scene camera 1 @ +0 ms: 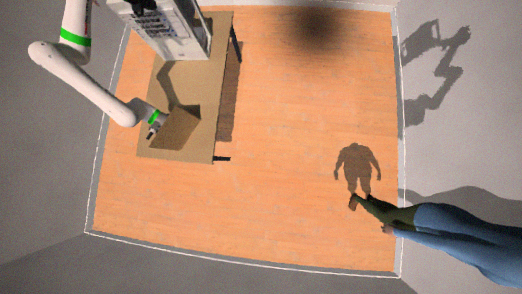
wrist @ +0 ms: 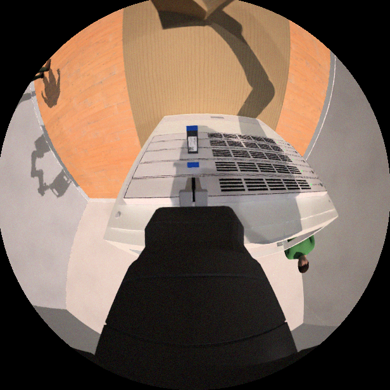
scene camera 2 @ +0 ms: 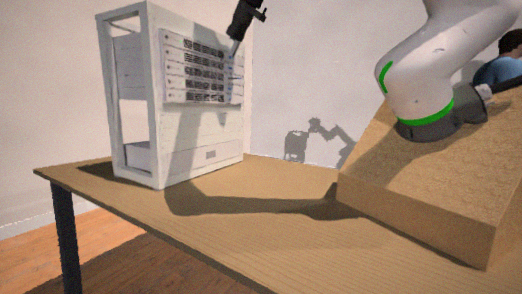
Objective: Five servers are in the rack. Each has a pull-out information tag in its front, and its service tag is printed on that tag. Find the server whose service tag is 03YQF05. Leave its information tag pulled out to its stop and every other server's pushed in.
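Frame: origin at the arm's base, x ahead, y left, z up, level; millimetres.
Where they show: gripper, fingertip midpoint: [scene camera 1: 159, 13] [scene camera 2: 231, 55]; arm's base, link origin: [scene camera 1: 164, 122] [scene camera 2: 428, 121].
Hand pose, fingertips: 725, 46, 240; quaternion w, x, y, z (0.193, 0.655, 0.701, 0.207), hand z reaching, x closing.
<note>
Things, the pixels of their top centre, and the offset from my fingertips, as dx, dy, dz. Level surfaces: height alone.
- white rack, top centre: [scene camera 2: 184, 32] +154, +123, +80
- information tag, top centre: [scene camera 2: 237, 78] -34, -3, -96
- wooden table, surface height: dz -516
The white rack [scene camera 1: 175, 51] [scene camera 2: 154, 125] [wrist: 137, 215] holds five stacked servers [scene camera 2: 205, 70] [wrist: 257, 167]. One information tag [scene camera 2: 236, 78] [wrist: 192, 142] sticks out from about the middle server, with a blue end and a white label too small to read. In the wrist view a blue tab [wrist: 193, 164] lies flush on the second server from the top. My gripper [scene camera 2: 233, 54] [wrist: 193, 184] is shut and empty, its fingertips in front of the top server's tag area, which they hide. I cannot tell whether they touch it. The extended tag hides the lower tags in the wrist view.
The rack stands on a wooden table [scene camera 1: 195, 85] [scene camera 2: 275, 237] [wrist: 175, 65]. A brown slanted block [scene camera 1: 175, 127] [scene camera 2: 425, 200] under the arm's base stands on the same table. A person in blue [scene camera 1: 460, 232] [scene camera 2: 502, 70] and a person in green [wrist: 301, 246] are away from the table.
</note>
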